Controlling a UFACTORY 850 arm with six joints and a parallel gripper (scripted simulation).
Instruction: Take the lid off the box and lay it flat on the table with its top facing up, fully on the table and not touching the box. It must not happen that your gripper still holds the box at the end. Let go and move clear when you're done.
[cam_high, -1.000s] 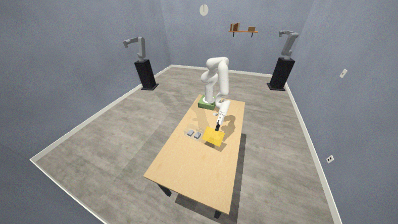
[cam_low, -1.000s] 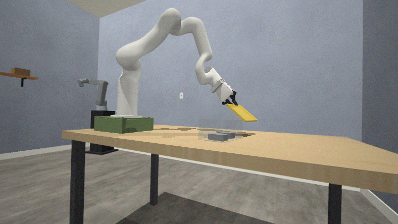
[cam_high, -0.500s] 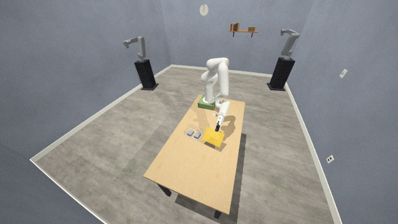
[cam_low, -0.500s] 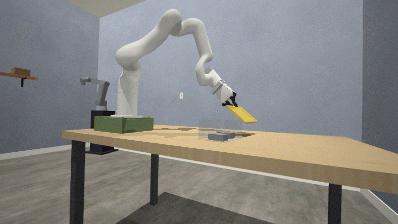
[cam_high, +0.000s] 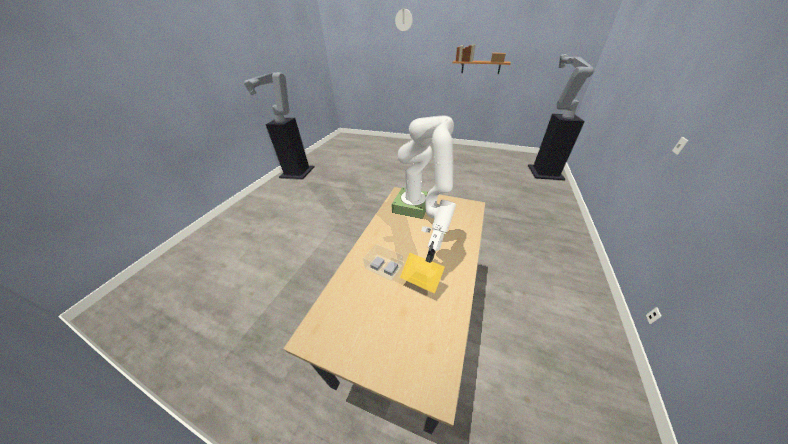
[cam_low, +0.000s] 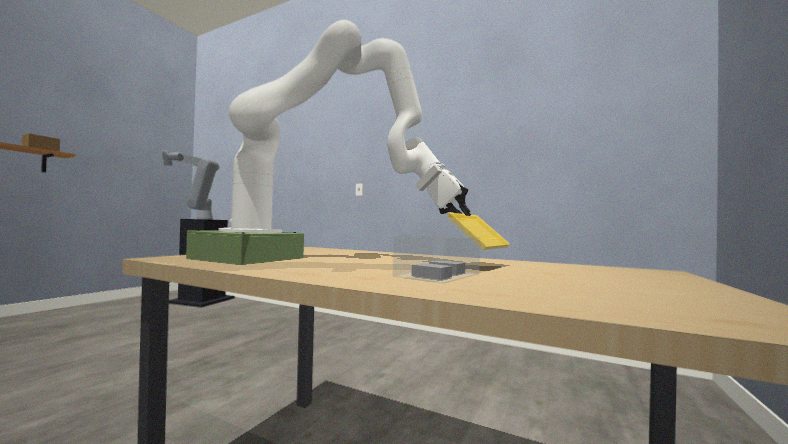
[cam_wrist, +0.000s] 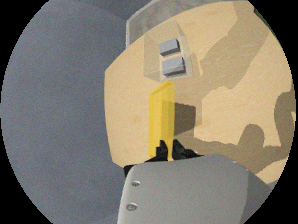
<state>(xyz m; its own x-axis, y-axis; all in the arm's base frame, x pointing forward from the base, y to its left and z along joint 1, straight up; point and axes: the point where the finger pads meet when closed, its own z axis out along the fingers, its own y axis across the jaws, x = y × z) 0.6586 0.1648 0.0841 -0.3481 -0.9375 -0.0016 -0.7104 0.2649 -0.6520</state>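
The yellow lid is 60 mm ahead of my hand, 30 mm to the right of it and 50 mm below it. Round my hand: clear box (30 mm behind, 270 mm to the right, 120 mm below).
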